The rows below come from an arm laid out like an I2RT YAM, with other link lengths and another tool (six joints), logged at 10 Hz.
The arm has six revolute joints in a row. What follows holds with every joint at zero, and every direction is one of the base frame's.
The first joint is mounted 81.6 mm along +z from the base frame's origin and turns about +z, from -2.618 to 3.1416 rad.
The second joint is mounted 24.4 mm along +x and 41.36 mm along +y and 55.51 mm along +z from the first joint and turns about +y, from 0 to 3.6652 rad.
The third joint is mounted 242.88 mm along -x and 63.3 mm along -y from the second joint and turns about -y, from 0 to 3.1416 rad.
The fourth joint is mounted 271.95 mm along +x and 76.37 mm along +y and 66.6 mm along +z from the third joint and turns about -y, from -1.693 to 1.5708 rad.
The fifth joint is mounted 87.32 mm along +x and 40 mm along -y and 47.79 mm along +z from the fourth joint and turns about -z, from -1.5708 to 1.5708 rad.
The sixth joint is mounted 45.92 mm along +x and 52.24 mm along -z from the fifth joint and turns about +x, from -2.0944 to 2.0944 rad.
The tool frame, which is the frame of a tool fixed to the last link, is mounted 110 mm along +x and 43 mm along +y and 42 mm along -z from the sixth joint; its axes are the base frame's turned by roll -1.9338, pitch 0.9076 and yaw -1.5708 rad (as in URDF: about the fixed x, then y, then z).
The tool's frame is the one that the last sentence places.
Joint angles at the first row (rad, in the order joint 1, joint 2, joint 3, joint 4, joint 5, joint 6):
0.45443 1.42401 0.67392 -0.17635 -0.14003 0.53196
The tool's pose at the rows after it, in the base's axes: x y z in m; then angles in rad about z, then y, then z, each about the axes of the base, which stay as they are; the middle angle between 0 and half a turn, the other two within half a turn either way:
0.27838 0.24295 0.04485 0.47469 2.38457 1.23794
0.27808 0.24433 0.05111 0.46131 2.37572 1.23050
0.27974 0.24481 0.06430 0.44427 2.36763 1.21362
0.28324 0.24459 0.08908 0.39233 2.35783 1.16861
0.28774 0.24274 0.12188 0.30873 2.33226 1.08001
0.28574 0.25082 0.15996 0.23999 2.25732 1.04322
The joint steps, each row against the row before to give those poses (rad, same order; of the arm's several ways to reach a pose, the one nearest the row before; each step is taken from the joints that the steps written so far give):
0.00426 -0.01019 -0.00105 -0.00875 -0.00405 0.00035
0.00445 -0.02033 0.00188 -0.00921 0.00168 0.00151
0.00155 -0.03272 0.01941 -0.03768 0.00622 0.00302
0.00521 -0.05803 0.03999 -0.06690 0.02452 -0.00302
0.01055 -0.08027 0.04121 -0.06422 0.05109 0.00878
0.02807 -0.07982 0.03220 -0.02059 0.01613 0.01104

